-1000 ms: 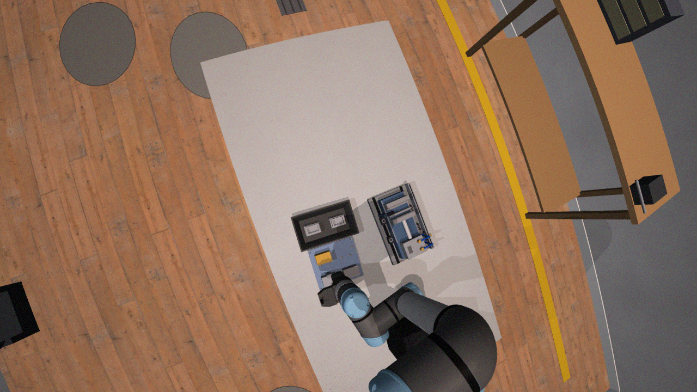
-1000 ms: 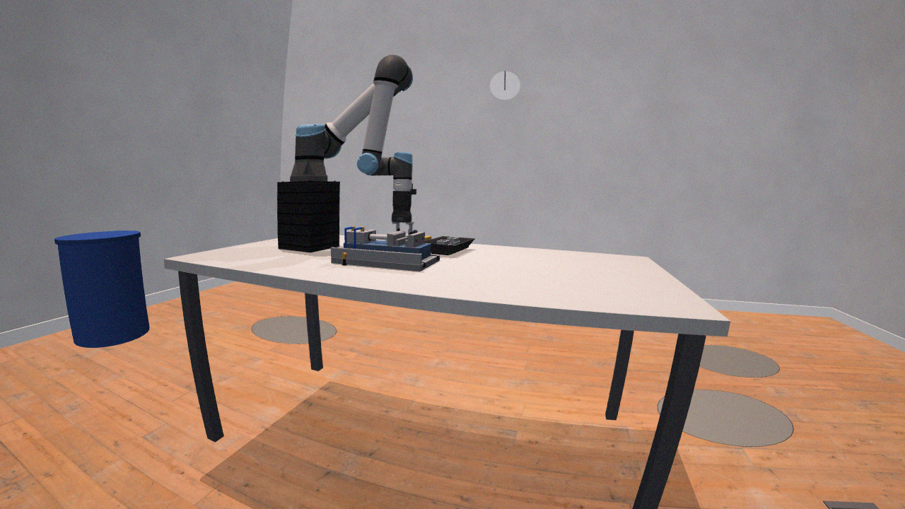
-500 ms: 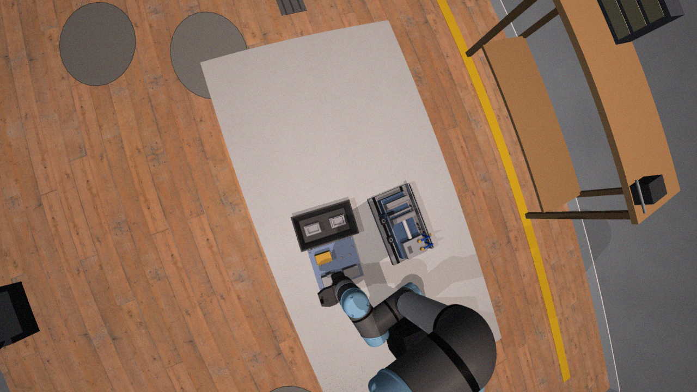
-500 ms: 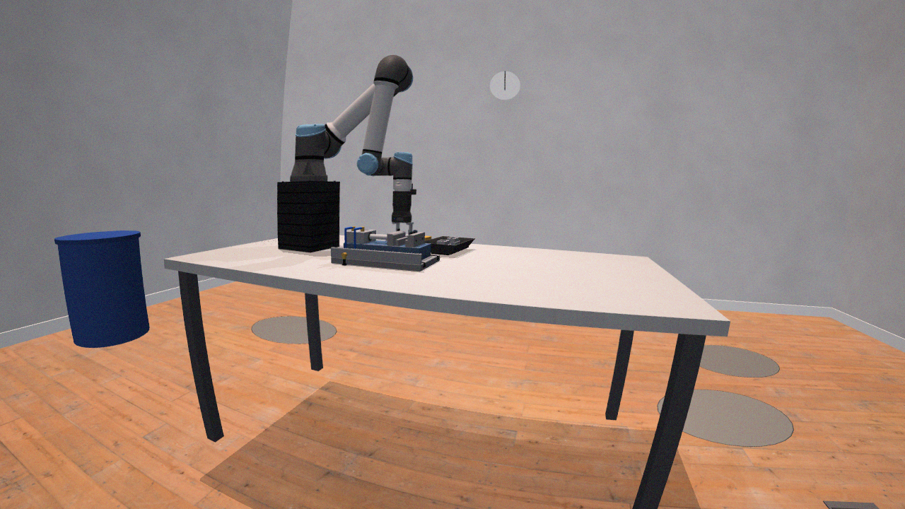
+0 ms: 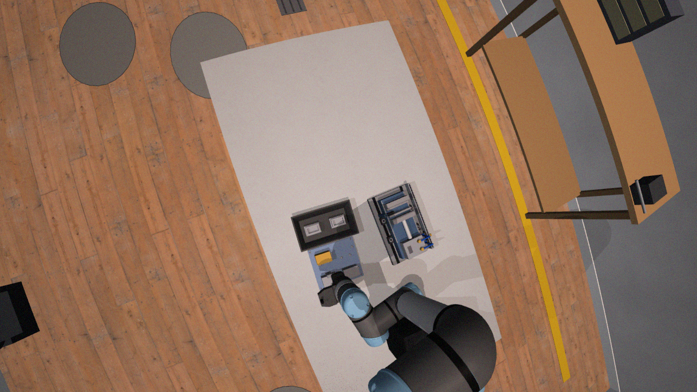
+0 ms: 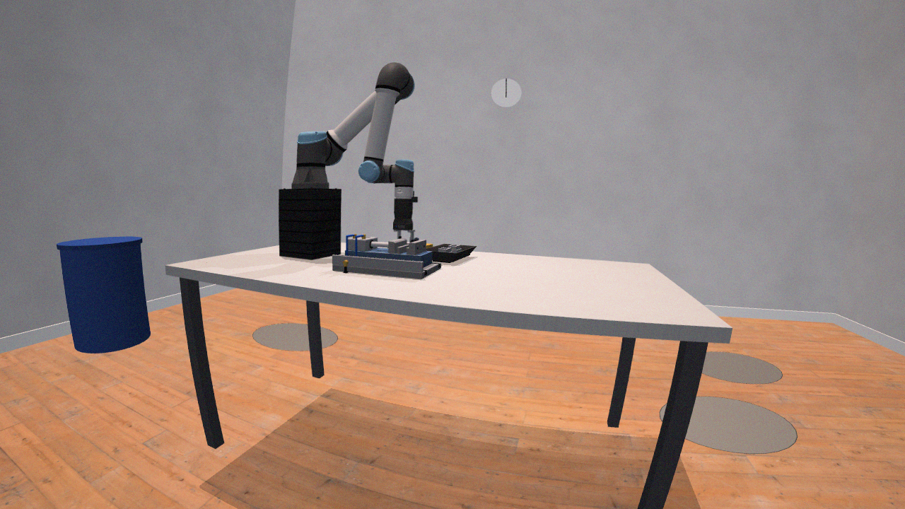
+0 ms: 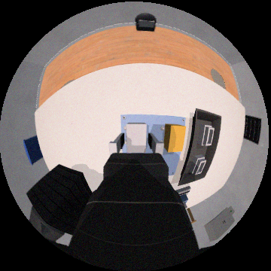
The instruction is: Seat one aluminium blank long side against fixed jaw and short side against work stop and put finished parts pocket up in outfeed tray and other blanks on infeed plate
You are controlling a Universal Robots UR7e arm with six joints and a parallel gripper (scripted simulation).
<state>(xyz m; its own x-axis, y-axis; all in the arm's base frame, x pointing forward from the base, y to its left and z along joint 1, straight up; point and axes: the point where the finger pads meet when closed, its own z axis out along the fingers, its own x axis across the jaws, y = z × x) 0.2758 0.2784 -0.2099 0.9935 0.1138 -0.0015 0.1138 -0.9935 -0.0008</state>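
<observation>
The brass blank lies 9 cm ahead of my hand, 3 cm below it and 1 cm to the left of it. The rest, counted from my hand: vise: 33 cm to the right, 16 cm ahead, 1 cm below.
</observation>
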